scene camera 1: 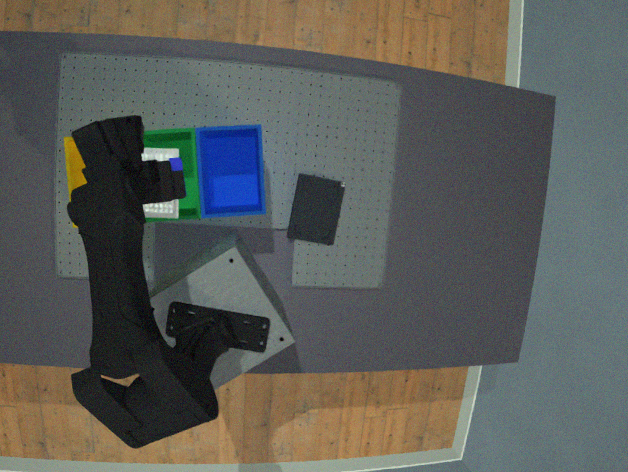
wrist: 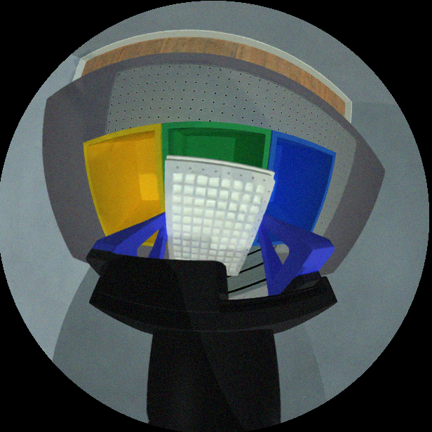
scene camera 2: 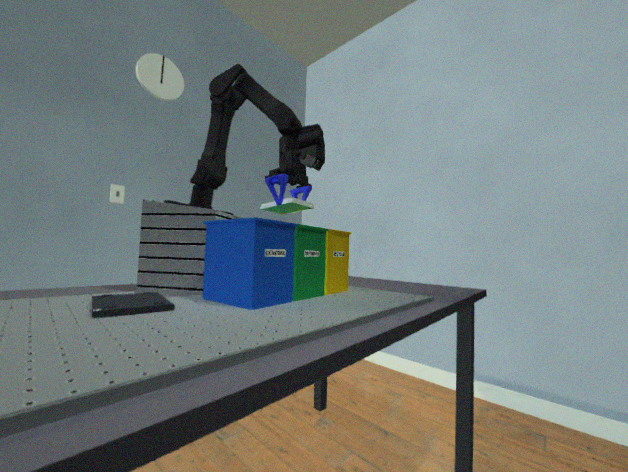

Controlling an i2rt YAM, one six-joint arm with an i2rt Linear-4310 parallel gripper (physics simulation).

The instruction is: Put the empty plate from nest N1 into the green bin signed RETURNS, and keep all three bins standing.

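Note:
A white gridded plate is held level between the blue fingers of my gripper, which is shut on its two sides. The plate hangs a little above the green bin, and its top face shows no contents beyond the wells. The green bin stands upright between the yellow bin and the blue bin, both upright. The small signs are too blurred to read. Nest N1 cannot be made out.
A flat dark box lies on the perforated board, beyond the blue bin. The arm's grey pedestal stands near the bins. The arm covers part of the yellow and green bins in the first scene view.

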